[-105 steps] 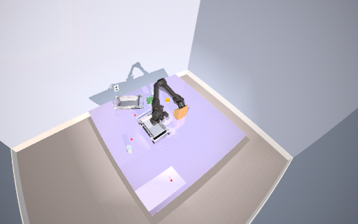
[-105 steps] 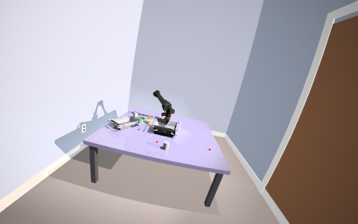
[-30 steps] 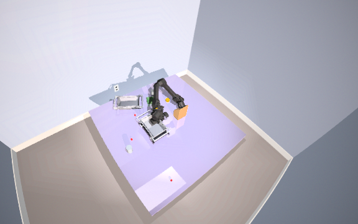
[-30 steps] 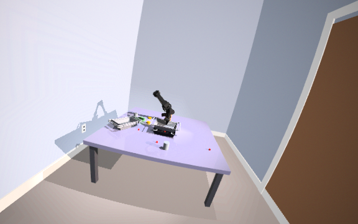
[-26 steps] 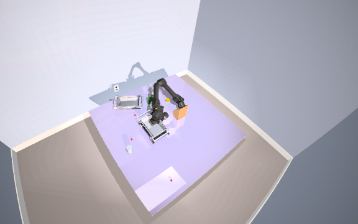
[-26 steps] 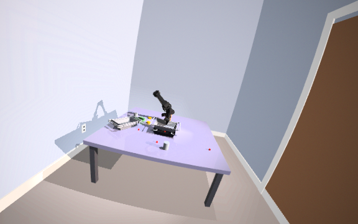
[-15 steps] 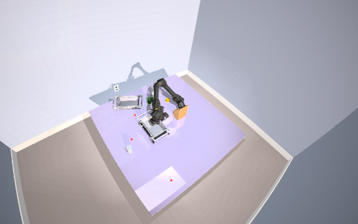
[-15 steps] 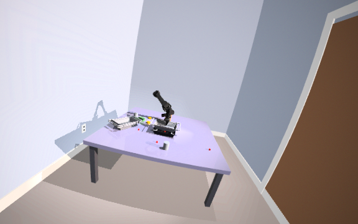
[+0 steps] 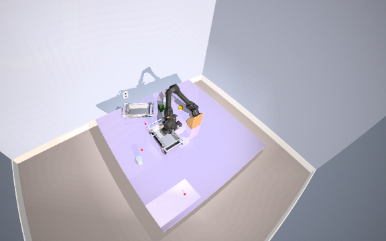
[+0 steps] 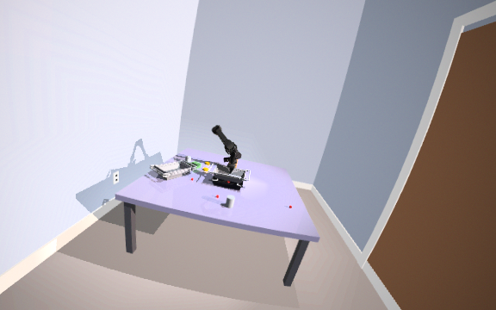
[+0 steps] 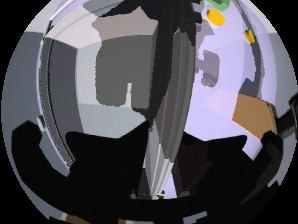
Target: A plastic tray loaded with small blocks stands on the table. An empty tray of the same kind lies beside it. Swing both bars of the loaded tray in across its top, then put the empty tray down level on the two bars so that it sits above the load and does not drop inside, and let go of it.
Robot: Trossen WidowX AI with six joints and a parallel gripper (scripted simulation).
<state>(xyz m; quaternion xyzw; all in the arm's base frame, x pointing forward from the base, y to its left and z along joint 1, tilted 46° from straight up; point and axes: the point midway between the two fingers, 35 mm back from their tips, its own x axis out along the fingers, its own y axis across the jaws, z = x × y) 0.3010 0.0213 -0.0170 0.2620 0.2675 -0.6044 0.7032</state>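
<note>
Right now my gripper tip is 70 mm short of the grey tray and 30 mm below it. Round my gripper tip: green block: 130 mm behind, 380 mm to the right, 70 mm below.
</note>
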